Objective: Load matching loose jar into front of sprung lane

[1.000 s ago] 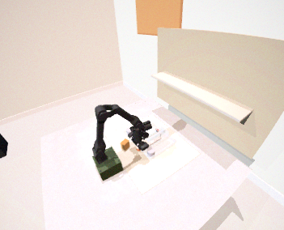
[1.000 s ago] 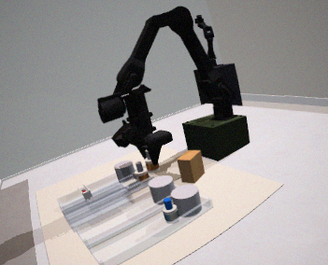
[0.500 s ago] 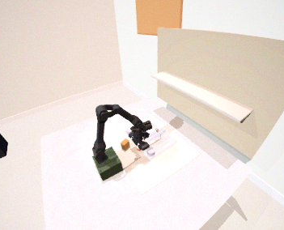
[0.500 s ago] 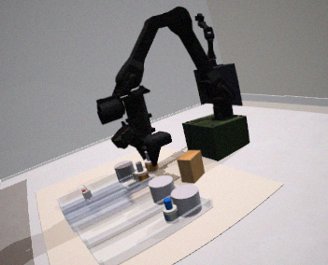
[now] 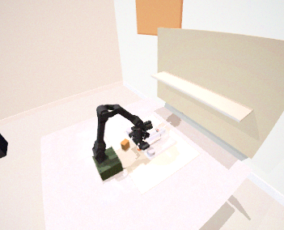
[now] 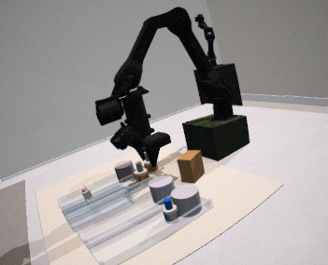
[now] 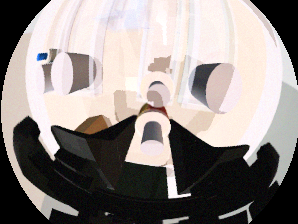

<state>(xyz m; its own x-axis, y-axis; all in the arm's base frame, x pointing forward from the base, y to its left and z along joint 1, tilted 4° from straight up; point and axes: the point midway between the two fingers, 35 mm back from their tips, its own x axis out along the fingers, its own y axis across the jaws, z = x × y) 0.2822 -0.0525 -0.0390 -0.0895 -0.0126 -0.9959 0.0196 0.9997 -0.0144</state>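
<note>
Now: gripper tip 6 cm past the orange-brown box, 11 cm to the right of it and 1 cm above it. The rest, counted from my gripper tip: clear sprung lane (18 cm ahead, 2 cm to the left, 3 cm below); then wall shelf (55 cm ahead, 3 cm to the right, 32 cm above).
</note>
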